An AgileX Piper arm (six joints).
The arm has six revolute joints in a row. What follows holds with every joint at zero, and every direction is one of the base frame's.
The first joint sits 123 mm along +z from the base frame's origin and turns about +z.
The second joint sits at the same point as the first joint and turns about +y.
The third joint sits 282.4 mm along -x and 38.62 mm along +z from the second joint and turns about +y.
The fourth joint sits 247.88 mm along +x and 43.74 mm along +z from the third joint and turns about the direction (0.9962, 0, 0.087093).
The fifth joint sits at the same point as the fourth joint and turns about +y.
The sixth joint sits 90.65 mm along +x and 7.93 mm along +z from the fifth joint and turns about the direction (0.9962, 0, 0.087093).
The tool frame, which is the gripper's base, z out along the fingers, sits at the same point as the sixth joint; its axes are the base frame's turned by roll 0, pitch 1.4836 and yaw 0 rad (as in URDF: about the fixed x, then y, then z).
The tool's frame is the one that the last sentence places.
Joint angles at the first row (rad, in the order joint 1, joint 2, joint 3, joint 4, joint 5, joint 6):
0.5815, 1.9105, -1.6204, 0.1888, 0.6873, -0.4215
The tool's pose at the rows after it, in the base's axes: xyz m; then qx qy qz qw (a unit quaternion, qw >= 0):
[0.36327 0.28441 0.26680 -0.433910 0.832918 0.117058 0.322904]
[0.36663 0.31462 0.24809 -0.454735 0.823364 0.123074 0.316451]
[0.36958 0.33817 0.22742 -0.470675 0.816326 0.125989 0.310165]
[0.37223 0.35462 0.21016 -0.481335 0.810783 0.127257 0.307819]
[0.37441 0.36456 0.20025 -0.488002 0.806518 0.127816 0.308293]
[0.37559 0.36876 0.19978 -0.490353 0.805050 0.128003 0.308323]
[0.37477 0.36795 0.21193 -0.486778 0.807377 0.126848 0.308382]
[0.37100 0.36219 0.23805 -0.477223 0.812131 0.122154 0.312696]
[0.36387 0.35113 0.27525 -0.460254 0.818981 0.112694 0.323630]
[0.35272 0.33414 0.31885 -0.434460 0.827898 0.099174 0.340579]
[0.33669 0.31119 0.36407 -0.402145 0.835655 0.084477 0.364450]
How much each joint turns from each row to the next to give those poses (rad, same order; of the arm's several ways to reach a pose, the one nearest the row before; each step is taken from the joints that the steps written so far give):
0.0590, 0.0922, -0.1003, 0.0008, 0.0050, -0.0016
0.0461, 0.0972, -0.0884, -0.0005, -0.0004, -0.0030
0.0329, 0.0879, -0.0727, -0.0007, -0.0051, -0.0051
0.0210, 0.0688, -0.0561, -0.0007, -0.0094, -0.0059
0.0114, 0.0445, -0.0425, -0.0008, -0.0037, -0.0054
0.0044, 0.0179, -0.0317, -0.0040, 0.0132, 0.0030
0.0009, -0.0123, -0.0255, -0.0162, 0.0366, 0.0246
0.0000, -0.0442, -0.0211, -0.0349, 0.0556, 0.0482
0.0000, -0.0693, -0.0192, -0.0545, 0.0675, 0.0697
0.0000, -0.0879, -0.0147, -0.0694, 0.0735, 0.0852
0.0000, -0.1056, 0.0030, -0.0753, 0.0636, 0.0867

